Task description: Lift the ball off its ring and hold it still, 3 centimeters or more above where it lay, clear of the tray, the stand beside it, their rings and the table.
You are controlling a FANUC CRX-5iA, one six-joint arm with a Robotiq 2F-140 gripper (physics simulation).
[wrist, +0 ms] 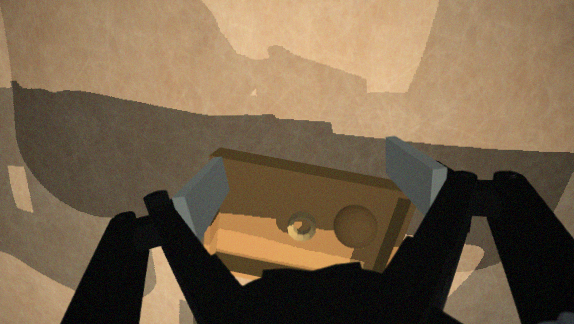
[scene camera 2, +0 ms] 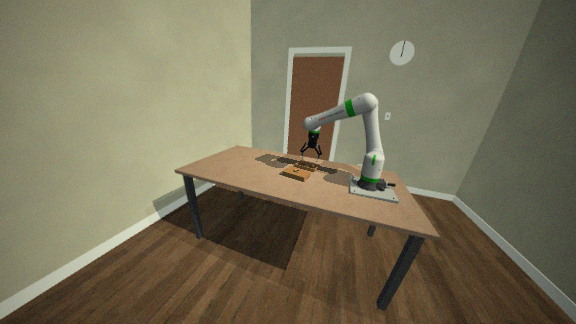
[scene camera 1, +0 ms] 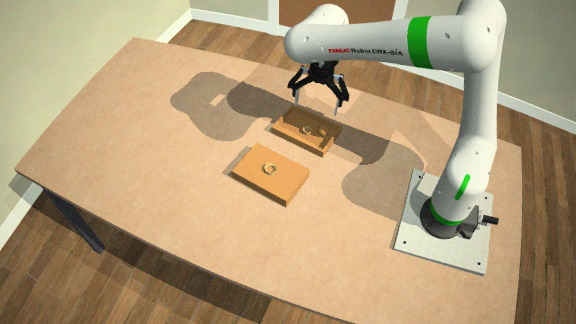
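Seen in the pictures: gripper, fingertip midpoint: (wrist: pixel 304 164) (scene camera 2: pixel 309 160) (scene camera 1: pixel 315 107); arm's base, origin of the base link: (scene camera 2: pixel 367 185) (scene camera 1: pixel 441 218).
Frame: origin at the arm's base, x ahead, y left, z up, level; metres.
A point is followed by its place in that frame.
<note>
A brown ball (scene camera 1: pixel 322 133) {x 0.432, y -0.194, z 0.015 m} (wrist: pixel 355 226) {x 0.437, y -0.225, z 0.027 m} lies in the orange-brown open tray (scene camera 1: pixel 300 141) {x 0.490, y -0.141, z 0.012 m} (wrist: pixel 300 167) {x 0.482, y -0.273, z 0.001 m}, off the small pale ring (wrist: pixel 295 234) {x 0.493, y -0.199, z -0.002 m} on the tray floor. In the wrist view it lies right of that ring, apart from it, near the tray's right end wall. The orange stand (scene camera 1: pixel 287 186) {x 0.478, y 0.041, z 0.023 m} (scene camera 2: pixel 297 175) {x 0.522, y 0.069, z 0.022 m} is a flat block beside the tray with a pale ring (scene camera 1: pixel 265 171) {x 0.553, y 0.015, z 0.031 m} on top, bearing no ball. My gripper (scene camera 1: pixel 316 109) {x 0.477, y -0.285, z 0.029 m} (scene camera 2: pixel 310 159) {x 0.477, y -0.285, z 0.029 m} (wrist: pixel 304 164) {x 0.477, y -0.285, z 0.029 m} is open and empty, pointing down above the tray, its fingers wide apart. The ball is too small to make out in scene camera 2.
The tray and stand are on the brown table (scene camera 1: pixel 150 165) {x 0.929, y 0.080, z -0.014 m} (scene camera 2: pixel 240 175) {x 0.950, y 0.166, z -0.014 m}. The arm's base plate (scene camera 1: pixel 415 240) {x 0.077, y 0.097, z -0.001 m} (scene camera 2: pixel 357 191) {x 0.087, y 0.112, z 0.000 m} is on the table to the right. The arm reaches over the table and casts dark shadows across it and the tray.
</note>
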